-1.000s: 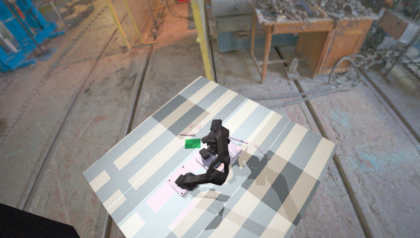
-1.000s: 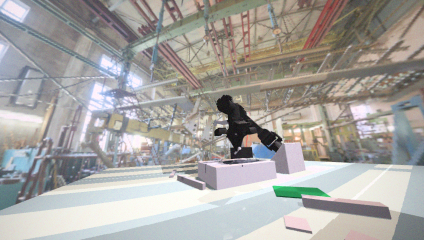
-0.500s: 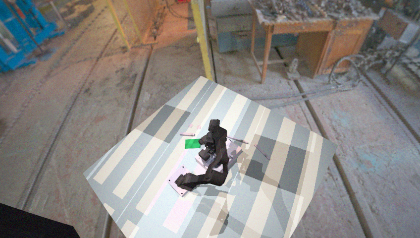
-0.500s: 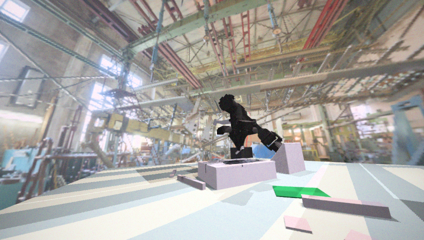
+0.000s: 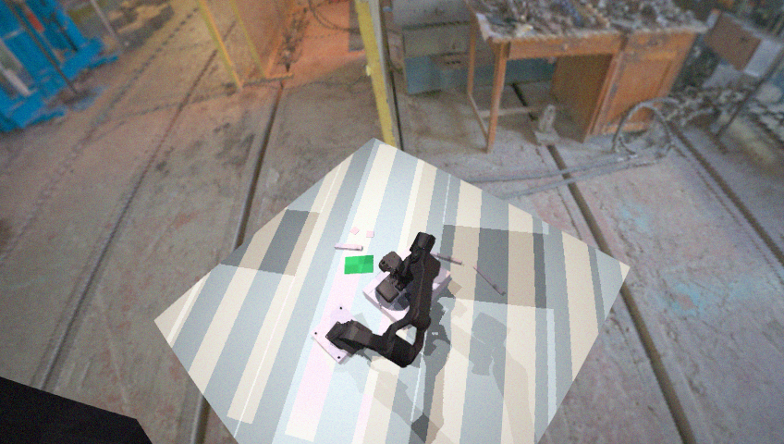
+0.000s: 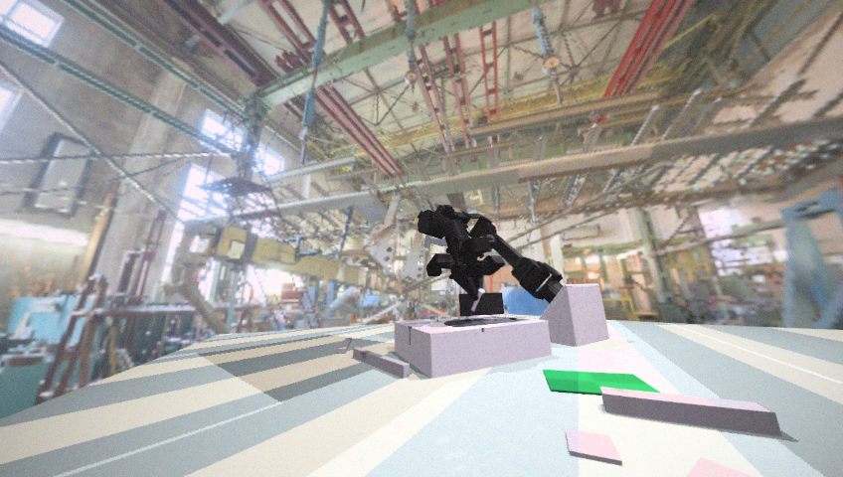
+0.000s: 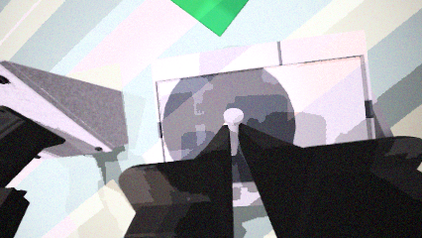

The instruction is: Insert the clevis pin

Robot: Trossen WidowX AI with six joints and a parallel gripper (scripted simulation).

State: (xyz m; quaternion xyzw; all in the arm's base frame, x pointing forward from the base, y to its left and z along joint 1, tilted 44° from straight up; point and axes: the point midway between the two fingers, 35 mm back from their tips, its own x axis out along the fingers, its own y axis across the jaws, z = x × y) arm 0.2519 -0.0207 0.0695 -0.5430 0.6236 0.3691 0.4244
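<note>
My gripper tip is 50 mm above the grey disc. The rest, counted from my gripper tip: steel tray (60 mm below, 40 mm ahead, 10 mm to the right); green patch (210 mm to the left, 100 mm below, 20 mm ahead); clevis pin (10 mm to the right).
</note>
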